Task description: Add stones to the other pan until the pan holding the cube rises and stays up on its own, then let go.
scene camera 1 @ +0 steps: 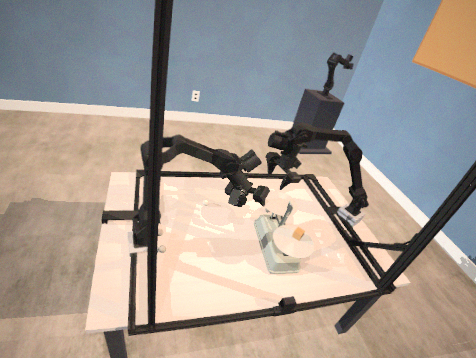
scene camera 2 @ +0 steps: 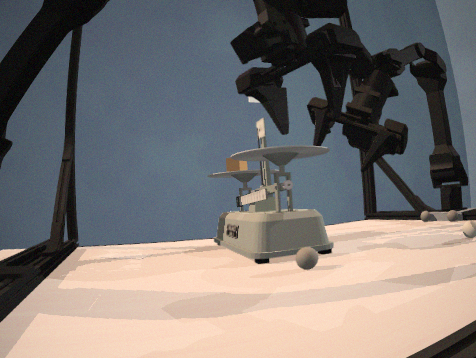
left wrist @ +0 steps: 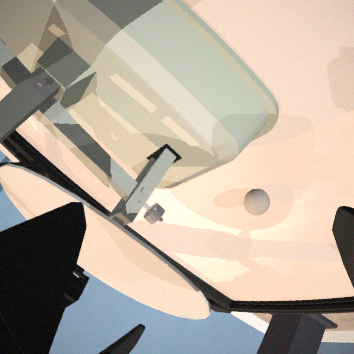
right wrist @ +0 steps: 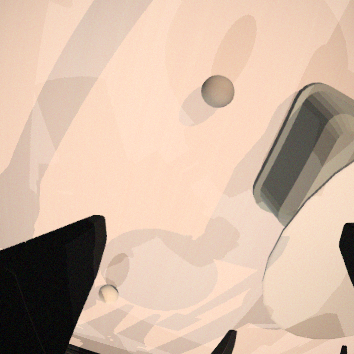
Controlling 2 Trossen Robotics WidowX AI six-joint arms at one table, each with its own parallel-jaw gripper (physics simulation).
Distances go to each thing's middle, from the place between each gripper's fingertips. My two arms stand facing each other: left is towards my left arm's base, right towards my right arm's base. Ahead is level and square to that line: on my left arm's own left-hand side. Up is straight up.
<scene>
Now: the balance scale [scene camera 2: 265,231] 20 cm behind my right hand, 4 cm to the left of it and 6 cm below it.
My left gripper is now 110 mm past the balance scale, 80 mm to the left of it and 30 mm above it.
</scene>
